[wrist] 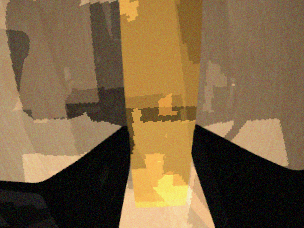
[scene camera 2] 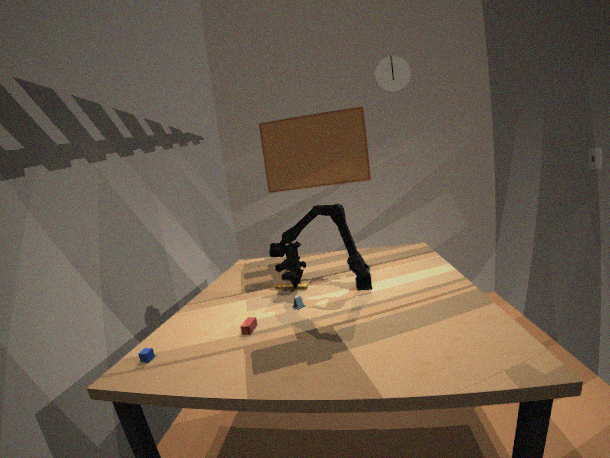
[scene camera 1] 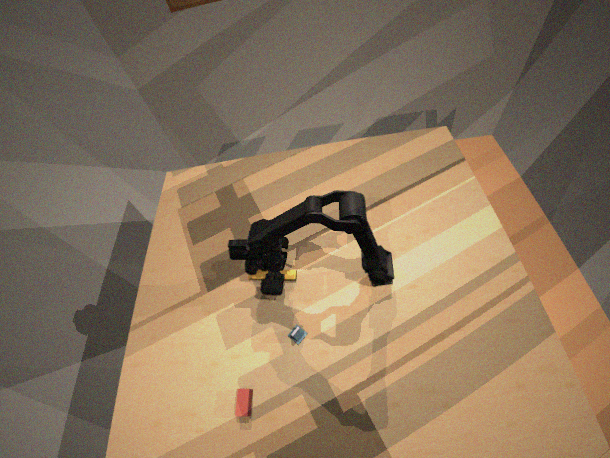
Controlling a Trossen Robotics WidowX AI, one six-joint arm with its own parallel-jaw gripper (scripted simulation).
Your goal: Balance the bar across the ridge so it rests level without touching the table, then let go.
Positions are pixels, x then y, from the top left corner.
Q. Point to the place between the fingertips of my gripper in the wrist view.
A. At 160,132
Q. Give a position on a yellow bar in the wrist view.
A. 161,53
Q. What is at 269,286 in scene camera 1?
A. My gripper.
